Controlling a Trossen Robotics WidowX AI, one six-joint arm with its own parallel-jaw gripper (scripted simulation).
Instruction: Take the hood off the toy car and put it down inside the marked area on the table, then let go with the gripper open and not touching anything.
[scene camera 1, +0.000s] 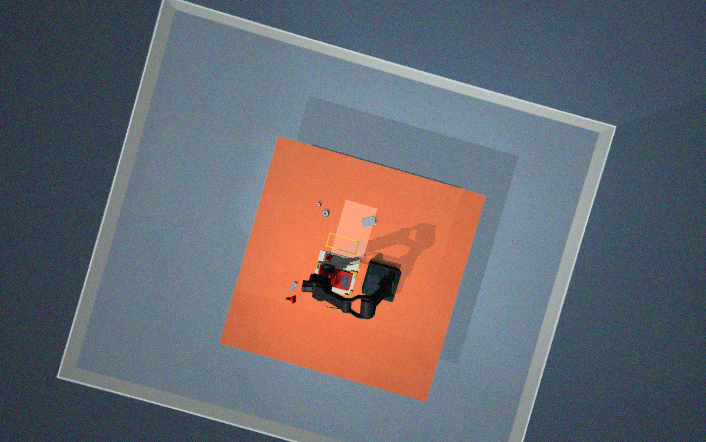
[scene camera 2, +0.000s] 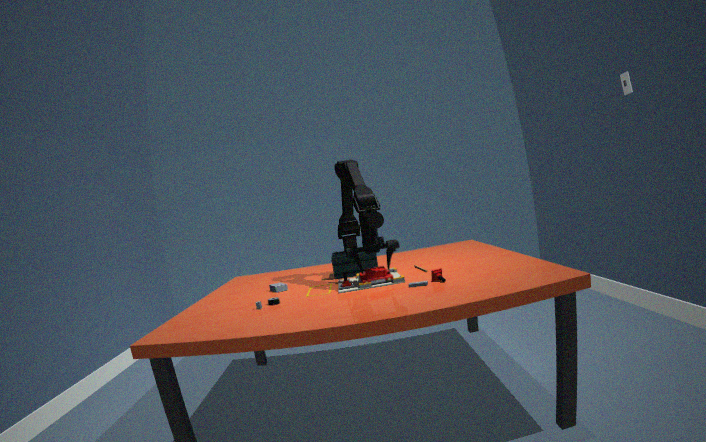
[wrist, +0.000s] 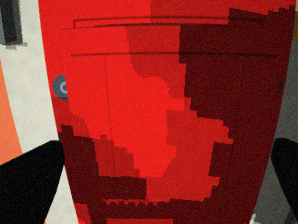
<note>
My gripper (scene camera 2: 375, 271) is open, holding nothing. I also see a toy car (wrist: 51, 25) and a hood (wrist: 165, 115).
My gripper also shows in the wrist view (wrist: 169, 150).
</note>
